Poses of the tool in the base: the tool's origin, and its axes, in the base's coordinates. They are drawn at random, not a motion.
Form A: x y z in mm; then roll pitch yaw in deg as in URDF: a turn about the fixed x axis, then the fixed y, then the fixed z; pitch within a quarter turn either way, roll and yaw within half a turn.
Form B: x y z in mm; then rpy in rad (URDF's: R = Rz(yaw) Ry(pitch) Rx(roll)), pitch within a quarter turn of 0, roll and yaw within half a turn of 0. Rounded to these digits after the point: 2 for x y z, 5 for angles.
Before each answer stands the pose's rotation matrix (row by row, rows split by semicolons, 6 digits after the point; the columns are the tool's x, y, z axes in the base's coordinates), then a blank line. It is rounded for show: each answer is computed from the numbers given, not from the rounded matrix.
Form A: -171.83 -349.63 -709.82 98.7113 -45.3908 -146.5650
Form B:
-0.586050 0.503796 -0.634614; -0.386943 0.514124 0.765475; 0.711913 0.694166 -0.106362

-171.83 -349.63 -709.82 1.72284 -0.79222 -2.55804
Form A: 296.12 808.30 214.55 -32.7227 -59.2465 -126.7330
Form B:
-0.305829 0.396397 0.865643; -0.409808 -0.875478 0.256116; 0.859375 -0.276420 0.430193

296.12 808.30 214.55 -0.57112 -1.03405 -2.21191
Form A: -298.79 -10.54 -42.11 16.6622 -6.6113 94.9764
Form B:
-0.086169 -0.951537 0.295216; 0.989606 -0.115991 -0.085011; 0.115133 0.284822 0.951641

-298.79 -10.54 -42.11 0.29081 -0.11539 1.65765
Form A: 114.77 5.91 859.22 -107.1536 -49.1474 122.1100
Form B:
-0.347693 -0.134356 -0.927932; 0.554055 0.768960 -0.318941; 0.756395 -0.625019 -0.192921

114.77 5.91 859.22 -1.87018 -0.85778 2.13122
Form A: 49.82 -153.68 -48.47 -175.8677 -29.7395 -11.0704
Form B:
0.852133 -0.156435 0.499398; -0.166725 -0.985704 -0.024284; 0.496057 -0.062569 -0.866032

49.82 -153.68 -48.47 -3.06947 -0.51905 -0.19321
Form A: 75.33 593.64 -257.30 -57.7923 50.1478 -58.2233
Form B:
0.337457 0.111030 0.934770; -0.544756 0.832880 0.097732; -0.767700 -0.542203 0.341545

75.33 593.64 -257.30 -1.00867 0.87524 -1.01619
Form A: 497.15 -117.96 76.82 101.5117 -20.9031 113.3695
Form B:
-0.370553 0.321873 0.871257; 0.857550 -0.241771 0.454043; 0.356789 0.915393 -0.186433

497.15 -117.96 76.82 1.77171 -0.36483 1.97867
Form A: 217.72 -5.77 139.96 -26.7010 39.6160 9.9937
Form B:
0.758647 -0.437200 0.483023; 0.133684 0.830087 0.541373; -0.637639 -0.346138 0.688189

217.72 -5.77 139.96 -0.46602 0.69143 0.17442
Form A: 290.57 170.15 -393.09 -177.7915 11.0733 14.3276
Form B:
0.950858 0.240111 -0.195489; 0.242859 -0.970009 -0.010157; -0.192065 -0.037819 -0.980653

290.57 170.15 -393.09 -3.10305 0.19327 0.25006
